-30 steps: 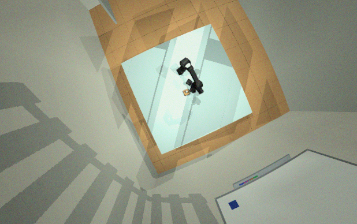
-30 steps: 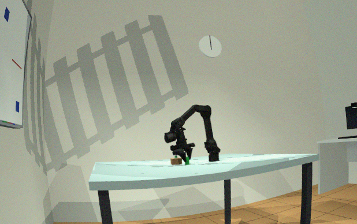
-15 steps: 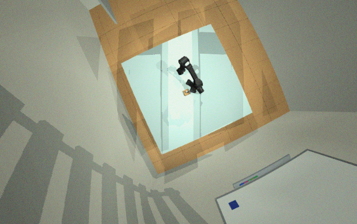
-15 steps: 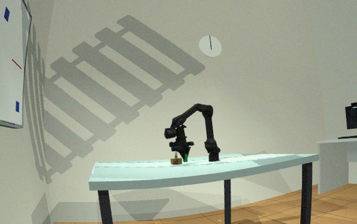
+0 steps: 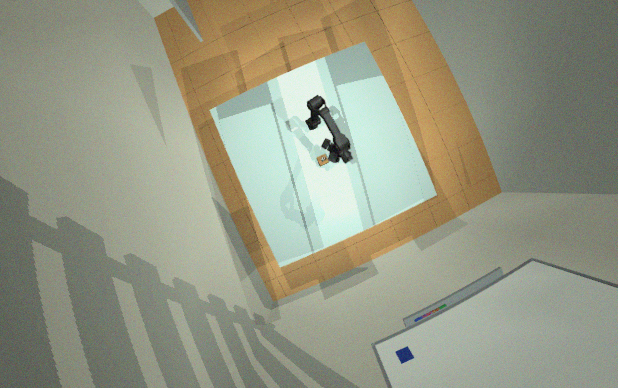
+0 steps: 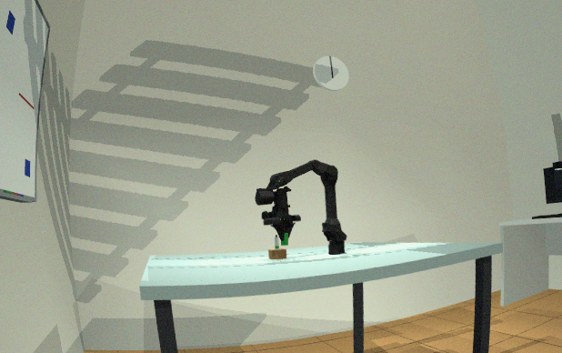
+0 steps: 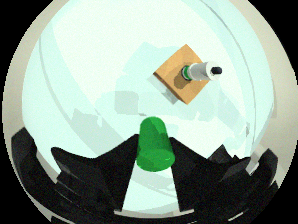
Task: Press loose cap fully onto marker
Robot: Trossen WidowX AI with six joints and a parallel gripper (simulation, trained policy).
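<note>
My gripper tip is now 8 cm to the left of the brown holder block, 6 cm above it and 1 cm short of it. Also, from my gripper tip: green cap 1 cm above.
</note>
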